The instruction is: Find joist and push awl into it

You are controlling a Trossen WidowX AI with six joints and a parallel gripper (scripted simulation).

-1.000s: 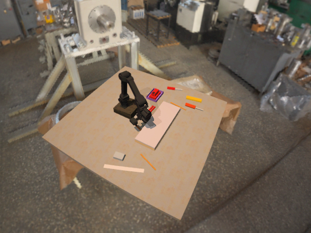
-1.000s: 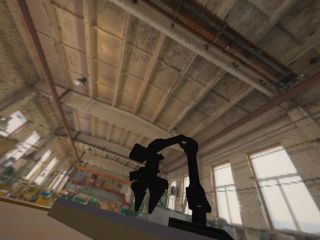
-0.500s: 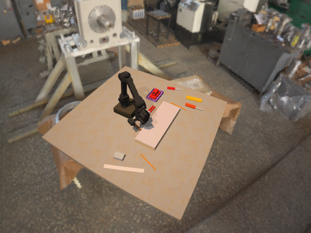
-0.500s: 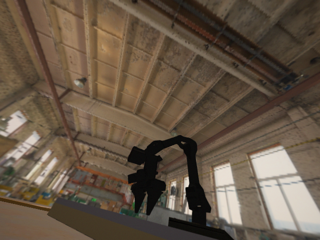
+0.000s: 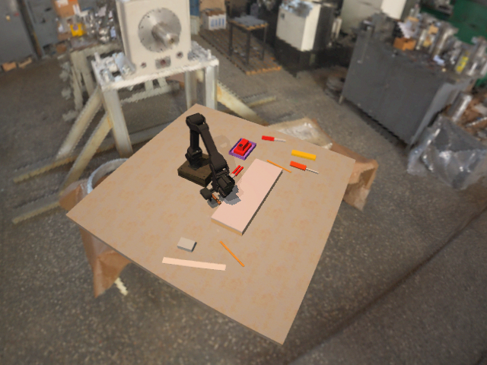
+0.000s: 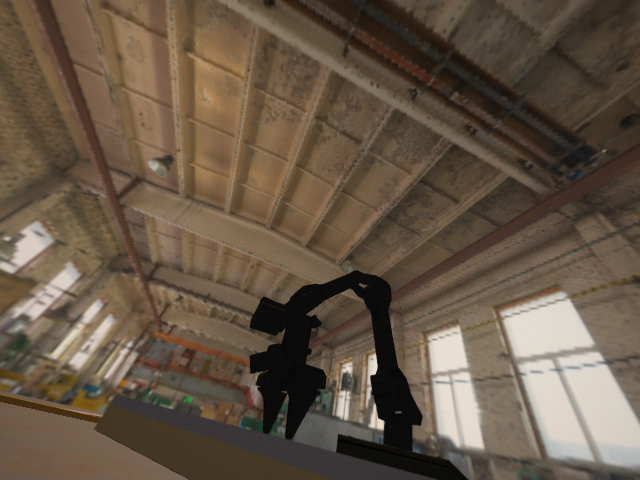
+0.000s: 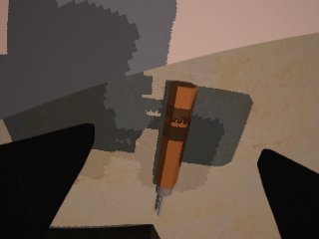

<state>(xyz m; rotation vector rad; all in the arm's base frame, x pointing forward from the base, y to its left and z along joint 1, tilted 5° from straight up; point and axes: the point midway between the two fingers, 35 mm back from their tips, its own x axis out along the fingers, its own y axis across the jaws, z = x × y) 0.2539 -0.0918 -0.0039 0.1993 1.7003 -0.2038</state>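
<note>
My gripper tip is now 5 cm past the awl, 3 cm above it and 1 cm to the right of it. The rest, counted from my gripper tip: grey block (31 cm to the right, 6 cm ahead, 3 cm below); then indicator window (41 cm to the left, 16 cm behind, 2 cm above); then pale strip (36 cm to the right, 16 cm ahead, 4 cm below).
</note>
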